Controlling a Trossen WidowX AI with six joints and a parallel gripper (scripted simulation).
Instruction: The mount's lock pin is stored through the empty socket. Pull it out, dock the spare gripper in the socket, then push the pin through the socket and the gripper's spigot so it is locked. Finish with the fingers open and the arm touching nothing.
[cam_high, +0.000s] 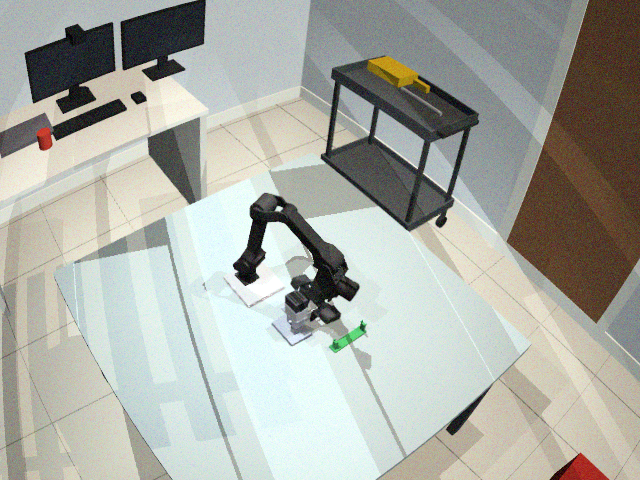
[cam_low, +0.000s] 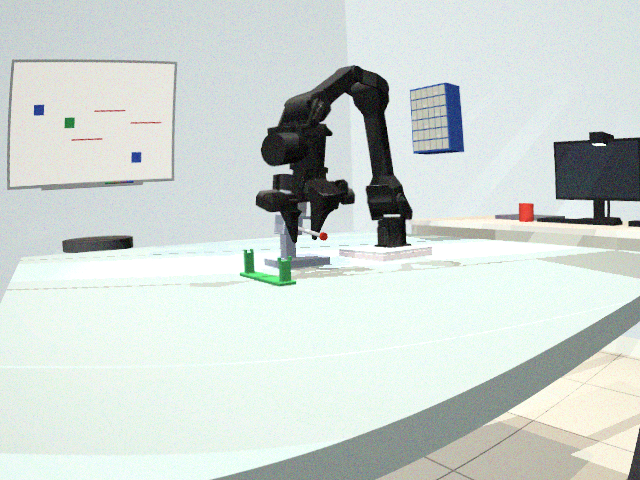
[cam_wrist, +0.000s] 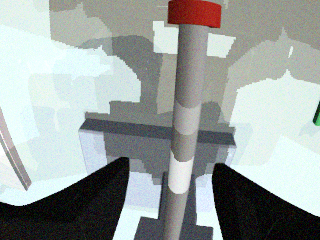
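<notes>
Right now the grey mount is 10 mm behind my gripper tip and 50 mm to the right of it. From my gripper tip the other things lie so: spare gripper (50 mm to the right, 70 mm above); then green cradle (130 mm ahead, 70 mm to the left, 30 mm below).
</notes>
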